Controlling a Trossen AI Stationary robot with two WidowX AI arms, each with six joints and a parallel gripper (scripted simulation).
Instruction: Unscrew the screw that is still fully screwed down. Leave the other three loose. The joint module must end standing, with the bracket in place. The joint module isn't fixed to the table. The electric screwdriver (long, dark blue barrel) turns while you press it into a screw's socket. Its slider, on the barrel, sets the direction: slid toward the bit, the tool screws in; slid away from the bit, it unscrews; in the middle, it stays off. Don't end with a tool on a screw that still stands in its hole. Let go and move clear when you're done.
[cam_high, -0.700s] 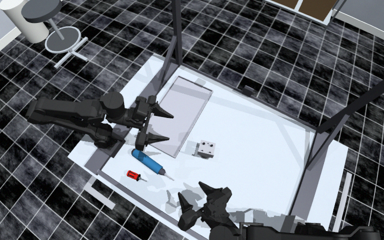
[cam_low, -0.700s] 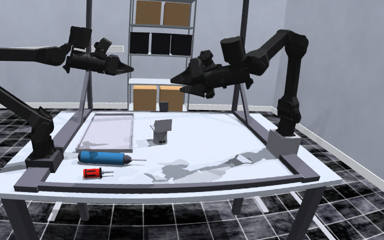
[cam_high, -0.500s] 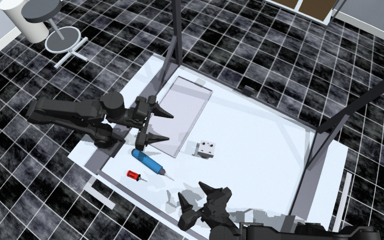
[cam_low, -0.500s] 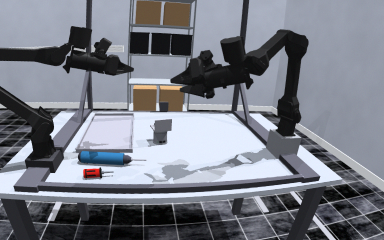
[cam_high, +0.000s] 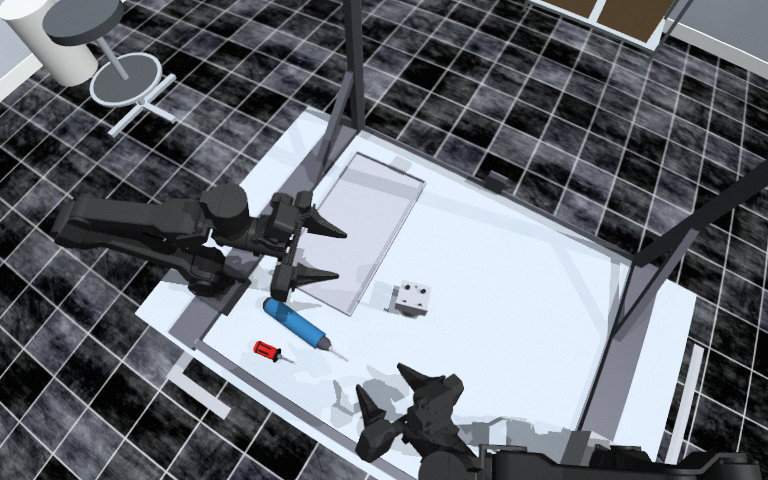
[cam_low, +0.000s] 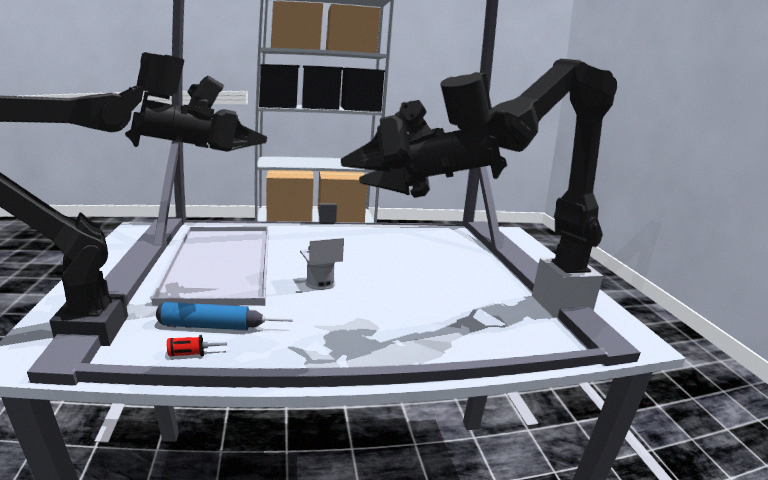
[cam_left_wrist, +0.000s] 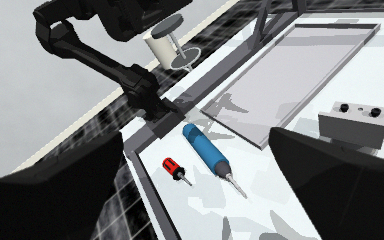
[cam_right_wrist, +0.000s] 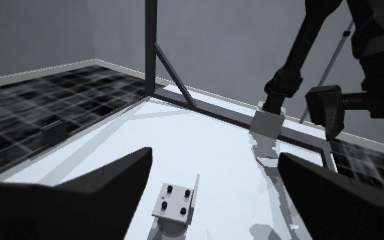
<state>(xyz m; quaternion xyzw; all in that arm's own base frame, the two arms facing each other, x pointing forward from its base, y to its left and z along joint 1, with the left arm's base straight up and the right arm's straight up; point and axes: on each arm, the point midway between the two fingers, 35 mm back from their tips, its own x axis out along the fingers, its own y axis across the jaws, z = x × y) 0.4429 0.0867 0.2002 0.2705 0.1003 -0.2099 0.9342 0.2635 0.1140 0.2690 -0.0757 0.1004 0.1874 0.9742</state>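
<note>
Right now the joint module is 26 cm below my left hand, 22 cm behind it and 4 cm to the right of it. From my left hand the other things lie so: bit: 27 cm below, 13 cm to the right, 4 cm behind; electric screwdriver: 28 cm below, 23 cm to the right, 5 cm behind; bracket: 22 cm below, 22 cm behind, 4 cm to the right.
My right gripper is now 30 cm above the electric screwdriver, 10 cm short of it and 3 cm to the left of it. The rest, counted from my right hand: bit 29 cm below, 11 cm ahead, 6 cm to the left; joint module 28 cm below, 16 cm to the left, 7 cm behind; bracket 24 cm below, 16 cm to the left, 7 cm behind.
</note>
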